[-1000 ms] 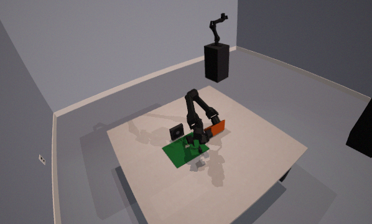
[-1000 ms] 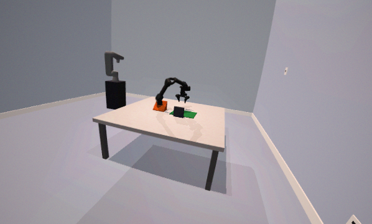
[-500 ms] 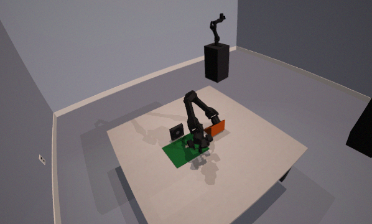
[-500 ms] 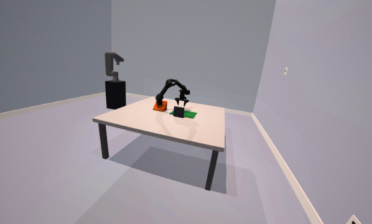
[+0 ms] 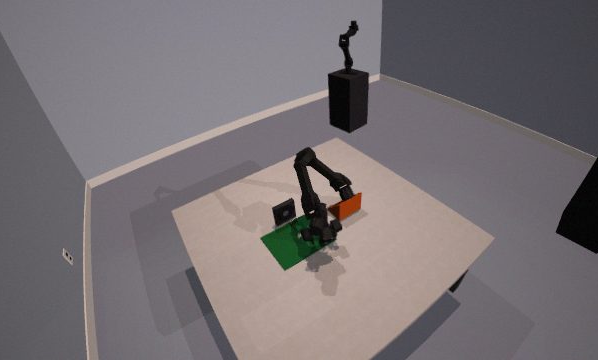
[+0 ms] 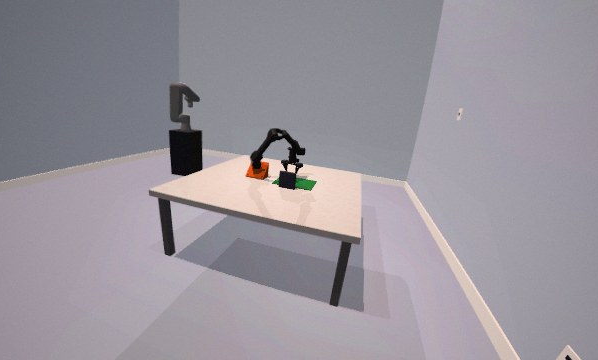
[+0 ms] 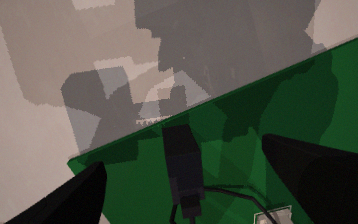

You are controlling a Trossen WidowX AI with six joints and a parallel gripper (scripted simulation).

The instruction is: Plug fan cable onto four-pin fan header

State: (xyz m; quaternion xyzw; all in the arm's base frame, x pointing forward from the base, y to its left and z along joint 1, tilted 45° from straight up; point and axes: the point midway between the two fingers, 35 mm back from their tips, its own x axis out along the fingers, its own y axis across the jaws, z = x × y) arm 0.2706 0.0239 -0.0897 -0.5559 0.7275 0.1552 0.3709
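My gripper tip is 1 cm to the left of the black plug, 1 cm past it and 1 cm above it. Also, from my gripper tip: green board 12 cm to the right, 6 cm ahead, 5 cm below; black fan 26 cm to the right, 2 cm ahead, 2 cm above.
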